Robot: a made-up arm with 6 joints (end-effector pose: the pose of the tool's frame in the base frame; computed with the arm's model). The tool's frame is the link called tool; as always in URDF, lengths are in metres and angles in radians.
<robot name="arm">
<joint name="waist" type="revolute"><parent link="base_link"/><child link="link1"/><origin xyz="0.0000 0.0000 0.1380"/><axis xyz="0 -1 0"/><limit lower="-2.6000" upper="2.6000"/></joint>
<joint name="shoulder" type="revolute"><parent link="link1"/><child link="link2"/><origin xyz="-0.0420 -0.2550 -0.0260"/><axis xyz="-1 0 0"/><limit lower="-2.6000" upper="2.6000"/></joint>
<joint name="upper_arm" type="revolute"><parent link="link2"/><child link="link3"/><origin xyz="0.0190 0.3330 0.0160"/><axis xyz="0 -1 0"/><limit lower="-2.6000" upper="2.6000"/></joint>
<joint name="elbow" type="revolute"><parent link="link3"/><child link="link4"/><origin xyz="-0.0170 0.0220 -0.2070"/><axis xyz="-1 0 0"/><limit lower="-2.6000" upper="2.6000"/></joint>
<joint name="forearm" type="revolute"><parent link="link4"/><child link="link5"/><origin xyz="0.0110 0.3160 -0.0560"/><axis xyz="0 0 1"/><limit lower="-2.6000" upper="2.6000"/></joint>
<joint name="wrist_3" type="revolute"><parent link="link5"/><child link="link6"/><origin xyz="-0.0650 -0.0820 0.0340"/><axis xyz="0 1 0"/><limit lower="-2.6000" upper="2.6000"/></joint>
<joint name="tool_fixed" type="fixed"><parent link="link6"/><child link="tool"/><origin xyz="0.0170 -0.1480 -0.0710"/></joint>
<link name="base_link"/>
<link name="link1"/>
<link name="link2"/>
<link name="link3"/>
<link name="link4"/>
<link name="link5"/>
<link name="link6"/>
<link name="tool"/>
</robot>
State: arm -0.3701 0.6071 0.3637 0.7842 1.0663 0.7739
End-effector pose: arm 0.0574 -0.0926 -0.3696 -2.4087 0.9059 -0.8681
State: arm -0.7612 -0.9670 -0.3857 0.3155 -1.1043 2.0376
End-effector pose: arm 0.0095 0.2691 0.7196 -2.6481 -0.1053 2.3030
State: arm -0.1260 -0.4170 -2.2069 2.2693 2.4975 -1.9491
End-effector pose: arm -0.5527 -0.3150 0.4449 2.9099 -0.4374 2.1164
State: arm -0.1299 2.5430 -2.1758 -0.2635 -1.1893 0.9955
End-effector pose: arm -0.1219 -0.6415 -0.5541 0.5563 0.0367 2.6966
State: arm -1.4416 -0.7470 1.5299 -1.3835 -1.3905 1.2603
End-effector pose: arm 0.1078 0.2608 0.3620 2.8878 0.4008 0.7407
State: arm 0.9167 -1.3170 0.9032 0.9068 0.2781 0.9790
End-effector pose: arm -0.0826 0.0356 0.4315 0.6645 -0.3392 -0.1806
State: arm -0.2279 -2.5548 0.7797 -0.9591 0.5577 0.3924
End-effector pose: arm 0.2169 -0.6050 0.4072 2.7514 0.3345 -1.1732
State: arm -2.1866 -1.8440 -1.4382 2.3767 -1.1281 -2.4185
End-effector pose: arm 0.3646 -0.4912 0.4398 0.3236 -1.0115 -0.3418
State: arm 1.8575 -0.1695 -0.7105 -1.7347 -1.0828 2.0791
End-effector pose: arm -0.2476 -0.0032 -0.0951 1.5099 0.0104 2.3899
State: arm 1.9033 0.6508 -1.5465 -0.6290 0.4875 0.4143
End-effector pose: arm 0.3967 0.1067 -0.0002 0.5431 -0.2788 -0.0277
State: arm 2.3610 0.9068 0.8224 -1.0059 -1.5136 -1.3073
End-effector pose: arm 0.5182 -0.0339 0.3707 2.9260 0.8846 -2.4159
